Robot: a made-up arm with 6 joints.
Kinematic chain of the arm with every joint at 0, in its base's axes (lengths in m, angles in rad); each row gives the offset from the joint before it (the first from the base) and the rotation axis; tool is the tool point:
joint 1: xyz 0 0 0.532 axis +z
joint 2: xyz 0 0 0 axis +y
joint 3: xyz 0 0 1.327 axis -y
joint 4: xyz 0 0 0 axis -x
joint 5: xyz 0.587 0 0 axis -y
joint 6: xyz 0 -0.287 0 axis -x
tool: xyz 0 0 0
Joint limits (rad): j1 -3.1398..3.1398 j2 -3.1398..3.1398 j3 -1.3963..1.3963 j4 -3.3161..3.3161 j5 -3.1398..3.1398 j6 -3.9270..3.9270
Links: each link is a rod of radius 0.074 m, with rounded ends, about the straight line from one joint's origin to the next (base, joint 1, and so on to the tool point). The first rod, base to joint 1, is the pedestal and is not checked.
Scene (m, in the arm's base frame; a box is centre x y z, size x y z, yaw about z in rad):
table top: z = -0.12
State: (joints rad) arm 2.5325 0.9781 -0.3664 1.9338 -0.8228 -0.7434
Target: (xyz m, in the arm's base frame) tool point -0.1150 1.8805 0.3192
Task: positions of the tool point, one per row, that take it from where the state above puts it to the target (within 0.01 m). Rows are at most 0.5 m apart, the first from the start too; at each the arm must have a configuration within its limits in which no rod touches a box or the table.
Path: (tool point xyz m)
1: -1.1515 1.1537 0.6567
2: -0.8970 1.4905 0.5467
3: -0.5408 1.7427 0.4337
4: -0.1150 1.8805 0.3192

